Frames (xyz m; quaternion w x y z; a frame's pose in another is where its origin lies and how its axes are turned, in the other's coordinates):
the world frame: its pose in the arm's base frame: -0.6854 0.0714 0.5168 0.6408 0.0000 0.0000 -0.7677
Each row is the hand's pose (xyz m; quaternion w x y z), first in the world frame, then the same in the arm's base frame.
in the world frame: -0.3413 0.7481 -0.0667 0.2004 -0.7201 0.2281 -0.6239
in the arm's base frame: 0.1117 0.2735 0.4501 0.3506 0.2863 -0.6990 0.5536
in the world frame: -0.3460 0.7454 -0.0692 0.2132 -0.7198 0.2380 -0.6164
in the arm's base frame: 0.1098 0.2786 0.4476 0.3366 0.2785 -0.7050 0.5586
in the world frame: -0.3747 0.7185 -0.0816 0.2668 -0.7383 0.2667 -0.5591
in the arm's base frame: 0.0885 0.3116 0.4352 0.2583 0.2684 -0.7377 0.5631
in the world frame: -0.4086 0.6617 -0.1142 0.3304 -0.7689 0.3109 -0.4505
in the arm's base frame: 0.0387 0.3551 0.4026 0.1341 0.2540 -0.7895 0.5423
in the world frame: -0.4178 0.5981 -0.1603 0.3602 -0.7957 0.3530 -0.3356
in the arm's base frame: -0.0223 0.3756 0.3565 0.0268 0.2389 -0.8370 0.4916
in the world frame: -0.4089 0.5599 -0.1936 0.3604 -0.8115 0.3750 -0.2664
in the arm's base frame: -0.0614 0.3736 0.3232 0.0264 -0.2321 0.8633 -0.4474
